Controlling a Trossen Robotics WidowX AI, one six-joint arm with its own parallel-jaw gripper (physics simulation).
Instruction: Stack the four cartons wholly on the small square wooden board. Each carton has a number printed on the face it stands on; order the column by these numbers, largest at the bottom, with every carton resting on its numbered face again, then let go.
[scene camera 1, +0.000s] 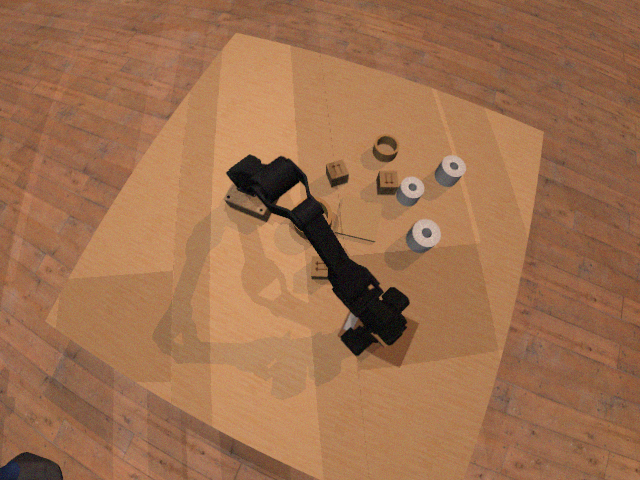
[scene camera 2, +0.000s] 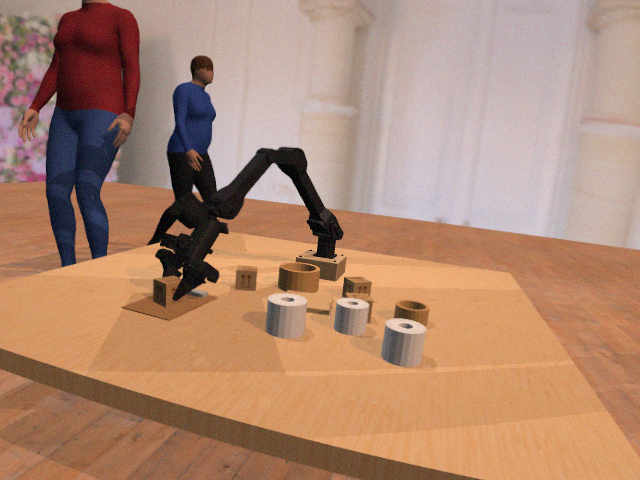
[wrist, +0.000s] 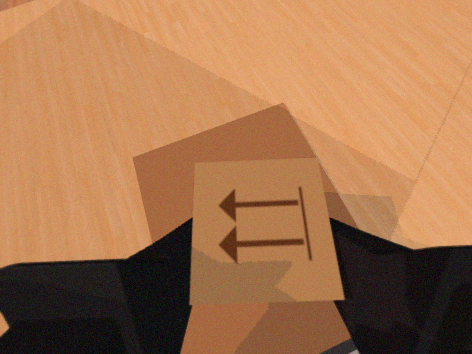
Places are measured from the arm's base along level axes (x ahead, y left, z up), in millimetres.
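Where they show: gripper, fingertip midpoint: (scene camera 2: 167, 296) (wrist: 253, 216); arm's base, link origin: (scene camera 1: 250, 184) (scene camera 2: 325, 255).
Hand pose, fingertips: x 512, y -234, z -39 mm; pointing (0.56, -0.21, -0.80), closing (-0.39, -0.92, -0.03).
Each offset is from my fingertips to the top centre of the thing. "*": to the spot under its first point.
My gripper (scene camera 1: 377, 321) (scene camera 2: 178, 290) (wrist: 253, 216) is shut on a brown carton {dx -7, dy +3, dz +40 mm} (scene camera 2: 165, 290) (wrist: 263, 213) with two arrows on its upper face. It holds the carton low over the small square wooden board {dx -15, dy +4, dz -6 mm} (scene camera 1: 399, 349) (scene camera 2: 150, 309) (wrist: 228, 148); I cannot tell whether they touch. In the overhead view the gripper hides this carton. Three more cartons stand on the table: one {dx -224, dy +94, dz +36 mm} (scene camera 1: 319, 269) (scene camera 2: 246, 277) beside the arm, one {dx -298, dy +382, dz +36 mm} (scene camera 1: 336, 172) (scene camera 2: 356, 285) farther off, and one {dx -146, dy +413, dz +36 mm} (scene camera 1: 387, 181) (scene camera 2: 366, 299) partly behind a roll.
A small grey-white flat piece {* dx -93, dy -5, dz -6 mm} (scene camera 1: 351, 321) (scene camera 2: 198, 293) lies on the board's edge. Three grey rolls {dx +5, dy +291, dz +51 mm} (scene camera 1: 423, 234) {dx -73, dy +413, dz +42 mm} (scene camera 1: 410, 190) {dx +24, dy +534, dz +48 mm} (scene camera 1: 450, 170), two wooden rings {dx -191, dy +536, dz +24 mm} (scene camera 1: 385, 148) {dx -306, dy +216, dz +42 mm} (scene camera 2: 298, 276) and a thin plate {dx -183, dy +280, dz -6 mm} (scene camera 2: 319, 305) stand nearby. Two people (scene camera 2: 88, 103) (scene camera 2: 190, 129) are behind the table.
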